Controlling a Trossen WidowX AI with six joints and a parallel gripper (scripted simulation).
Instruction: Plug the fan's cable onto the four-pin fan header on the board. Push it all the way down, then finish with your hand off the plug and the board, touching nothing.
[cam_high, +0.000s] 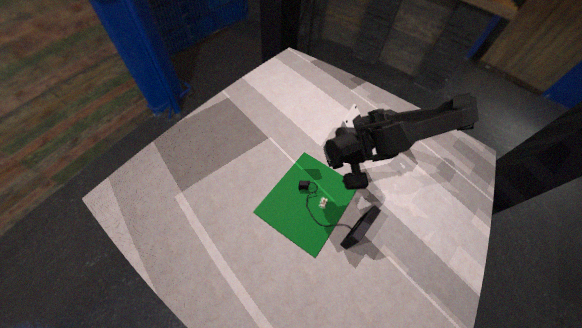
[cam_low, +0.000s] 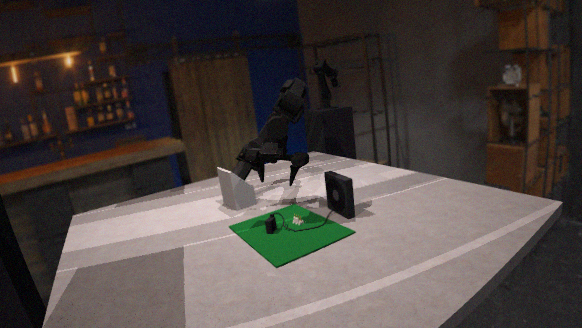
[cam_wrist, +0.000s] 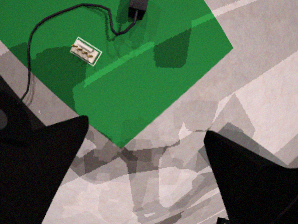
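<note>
Now: gripper tip 9 cm short of the black plug, 7 cm to the left of it and 9 cm above it. From my gripper tip the other things lie so: white four-pin header 9 cm ahead, 2 cm to the left, 11 cm below; black fan 10 cm ahead, 15 cm to the left, 5 cm below; green board 11 cm ahead, 3 cm to the right, 12 cm below.
</note>
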